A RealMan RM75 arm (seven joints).
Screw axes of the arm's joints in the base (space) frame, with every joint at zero. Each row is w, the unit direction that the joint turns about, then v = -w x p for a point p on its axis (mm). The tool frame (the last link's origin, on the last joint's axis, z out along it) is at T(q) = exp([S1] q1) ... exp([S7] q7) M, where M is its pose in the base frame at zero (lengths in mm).
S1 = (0, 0, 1, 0, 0, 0)
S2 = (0, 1, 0, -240.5, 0, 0)
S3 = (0, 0, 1, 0, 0, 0)
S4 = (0, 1, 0, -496.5, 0, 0)
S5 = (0, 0, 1, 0, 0, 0)
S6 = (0, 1, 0, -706.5, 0, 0)
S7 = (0, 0, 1, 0, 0, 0)
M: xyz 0 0 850.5 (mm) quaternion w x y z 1 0 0 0
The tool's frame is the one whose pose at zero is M.
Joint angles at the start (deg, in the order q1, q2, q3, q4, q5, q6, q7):
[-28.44 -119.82 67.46 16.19 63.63 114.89 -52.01]
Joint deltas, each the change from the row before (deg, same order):
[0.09 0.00 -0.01 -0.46 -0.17 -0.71 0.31]
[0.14 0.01 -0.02 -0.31 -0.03 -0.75 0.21]
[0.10 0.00 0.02 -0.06 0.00 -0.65 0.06]
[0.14 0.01 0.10 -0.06 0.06 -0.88 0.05]
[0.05 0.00 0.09 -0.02 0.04 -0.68 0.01]
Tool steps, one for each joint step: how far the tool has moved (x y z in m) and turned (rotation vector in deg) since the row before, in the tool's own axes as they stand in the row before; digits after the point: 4 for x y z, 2 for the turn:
[-0.0019 -0.0009 -0.0011 1.01 -0.31 -0.02]
[-0.0019 -0.0008 -0.0012 0.93 -0.45 -0.06]
[-0.0013 -0.0009 -0.0006 0.62 -0.42 -0.03]
[-0.0020 -0.0010 -0.0008 0.75 -0.66 -0.11]
[-0.0014 -0.0010 -0.0002 0.50 -0.50 -0.08]

